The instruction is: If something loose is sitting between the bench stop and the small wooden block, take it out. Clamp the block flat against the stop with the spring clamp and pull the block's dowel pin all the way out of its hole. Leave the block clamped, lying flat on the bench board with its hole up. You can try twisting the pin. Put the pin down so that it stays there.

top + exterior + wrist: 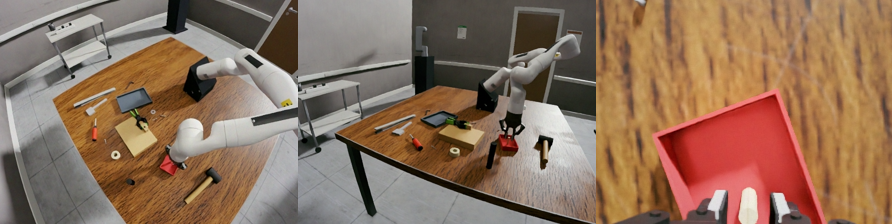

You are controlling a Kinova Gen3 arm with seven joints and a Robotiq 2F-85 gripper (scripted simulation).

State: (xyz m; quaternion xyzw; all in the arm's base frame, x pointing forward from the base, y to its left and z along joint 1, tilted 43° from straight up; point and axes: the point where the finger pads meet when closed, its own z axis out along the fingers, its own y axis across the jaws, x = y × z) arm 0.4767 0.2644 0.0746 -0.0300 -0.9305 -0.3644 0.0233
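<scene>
The pale dowel pin is 3 cm below my hand. From my hand the other things lie so: wooden block (23 cm to the right); bench board (24 cm to the right, 5 cm ahead, 2 cm below); red bin (4 cm below).
</scene>
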